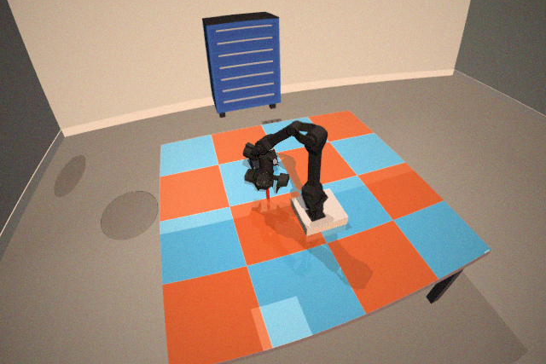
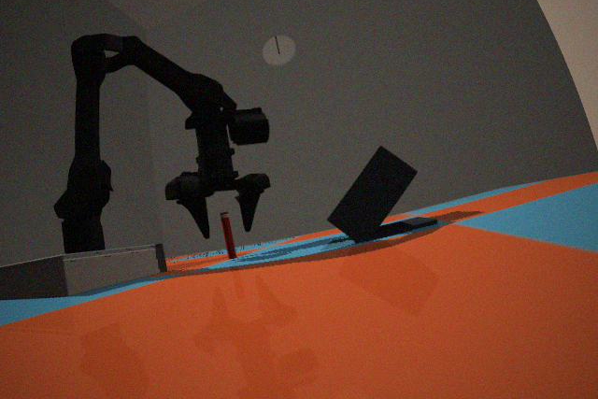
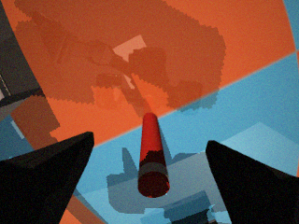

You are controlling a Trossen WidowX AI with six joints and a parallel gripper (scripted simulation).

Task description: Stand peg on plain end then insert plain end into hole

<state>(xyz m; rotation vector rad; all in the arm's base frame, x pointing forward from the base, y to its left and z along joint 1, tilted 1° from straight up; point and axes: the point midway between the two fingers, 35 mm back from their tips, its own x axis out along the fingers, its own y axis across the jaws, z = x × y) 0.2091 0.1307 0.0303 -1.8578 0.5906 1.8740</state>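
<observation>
The sloped panel lies 24 cm ahead of my gripper tip, 6 cm to the right of it and 1 cm above it. Round my gripper tip: red peg (2 cm above); flat panel foot (26 cm ahead, 6 cm to the right, 4 cm below).
</observation>
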